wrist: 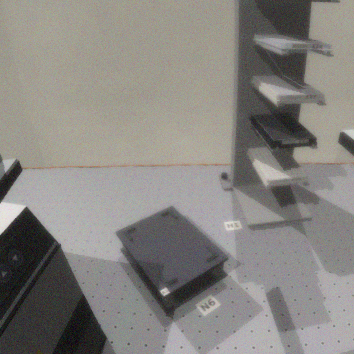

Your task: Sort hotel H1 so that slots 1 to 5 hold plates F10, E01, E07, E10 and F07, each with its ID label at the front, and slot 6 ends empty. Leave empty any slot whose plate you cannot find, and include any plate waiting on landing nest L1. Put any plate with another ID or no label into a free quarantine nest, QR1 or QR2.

Scene:
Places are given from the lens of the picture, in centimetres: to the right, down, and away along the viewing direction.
black plate (pixel 280 129): 19, -8, 48
pale plate (pixel 294 43): 17, -19, 36
The marked spots on the black plate and the pale plate are 16 cm apart.

